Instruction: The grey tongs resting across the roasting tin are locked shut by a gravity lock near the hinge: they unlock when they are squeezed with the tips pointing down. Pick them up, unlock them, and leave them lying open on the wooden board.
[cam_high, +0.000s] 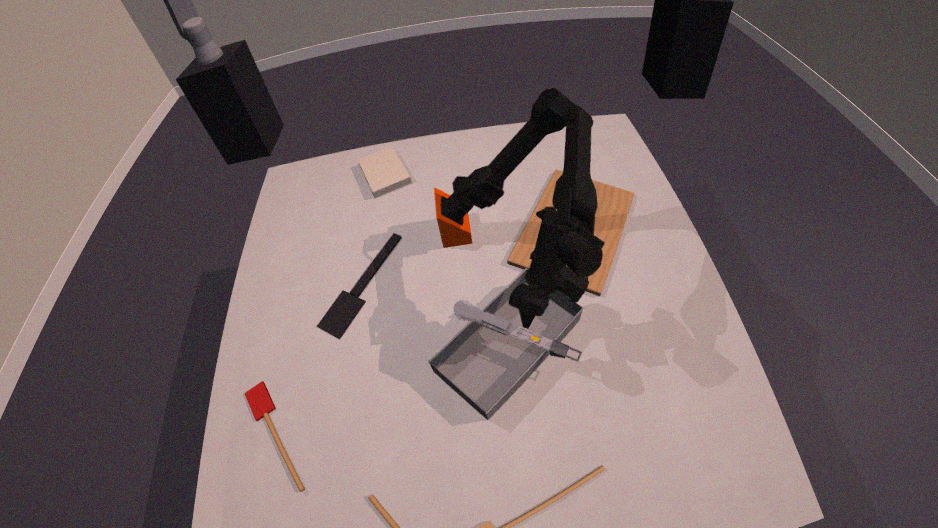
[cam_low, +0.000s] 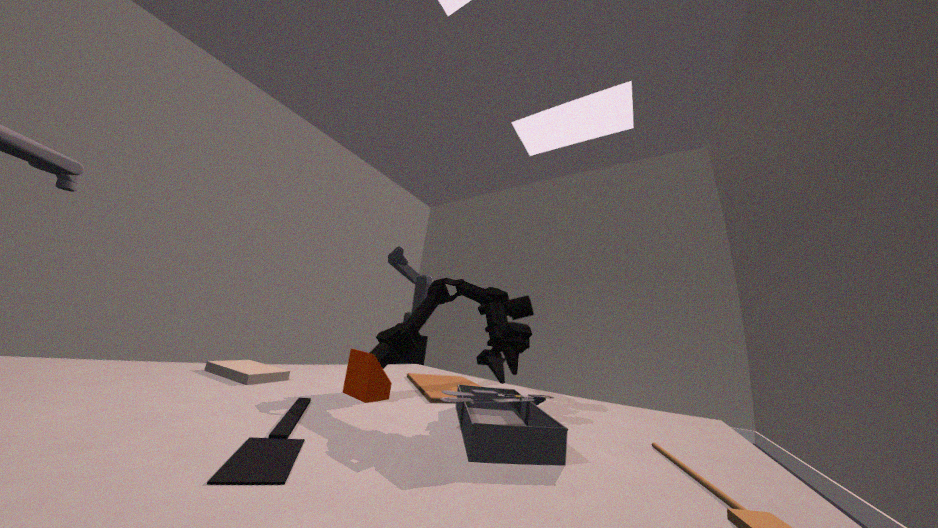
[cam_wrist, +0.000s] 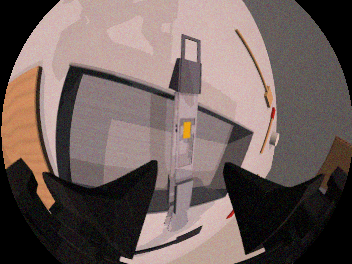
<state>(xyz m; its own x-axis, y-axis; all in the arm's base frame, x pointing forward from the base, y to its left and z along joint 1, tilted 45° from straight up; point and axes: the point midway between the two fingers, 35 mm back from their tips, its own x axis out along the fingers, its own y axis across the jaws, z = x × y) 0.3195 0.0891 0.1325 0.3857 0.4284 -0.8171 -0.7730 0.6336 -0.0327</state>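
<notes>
Now: gripper tip 2 cm short of the yellow lock slider, 1 cm to the right of it and 4 cm above it. The rest, counted from my gripper tip: wooden board 31 cm behind, 17 cm to the left, 9 cm below; then black spatula 18 cm behind, 39 cm to the right, 10 cm below; then grey roasting tin 4 cm to the right, 7 cm below.
</notes>
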